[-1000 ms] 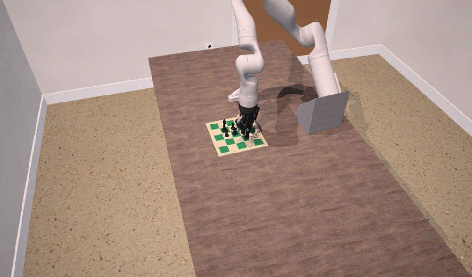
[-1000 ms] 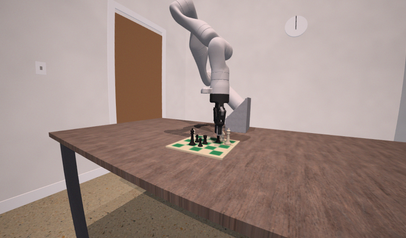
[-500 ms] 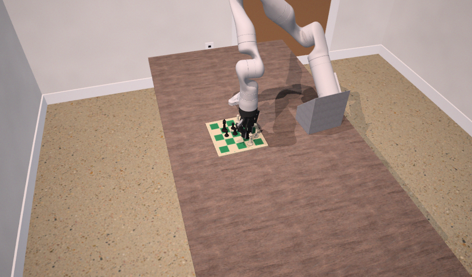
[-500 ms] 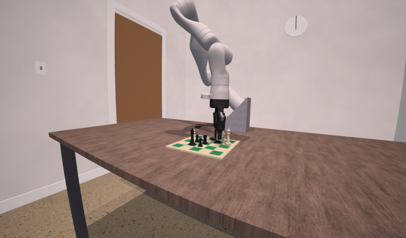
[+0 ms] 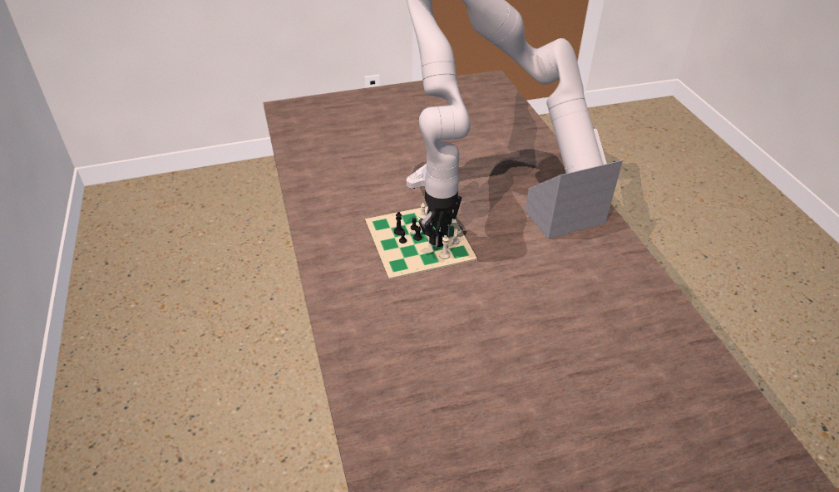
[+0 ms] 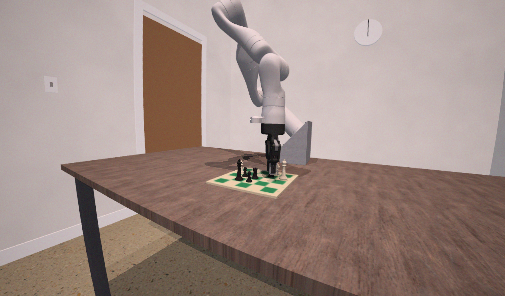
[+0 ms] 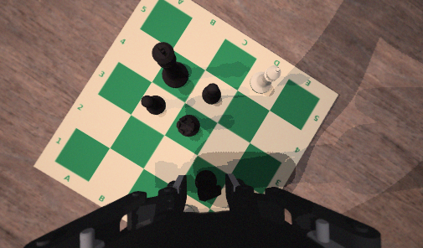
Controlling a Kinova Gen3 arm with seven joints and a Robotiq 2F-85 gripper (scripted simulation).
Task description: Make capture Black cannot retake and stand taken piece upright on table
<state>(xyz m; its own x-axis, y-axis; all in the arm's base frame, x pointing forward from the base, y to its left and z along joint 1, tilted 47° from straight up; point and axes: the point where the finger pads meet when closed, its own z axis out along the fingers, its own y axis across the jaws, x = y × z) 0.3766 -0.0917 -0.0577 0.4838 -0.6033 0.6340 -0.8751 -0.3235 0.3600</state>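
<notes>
My hand is 4 cm short of the cream chessboard, 4 cm to the left of it and 3 cm above it. Round my hand: white pawn (11 cm to the right, 1 cm below); then black king (8 cm ahead, 8 cm to the right).
</notes>
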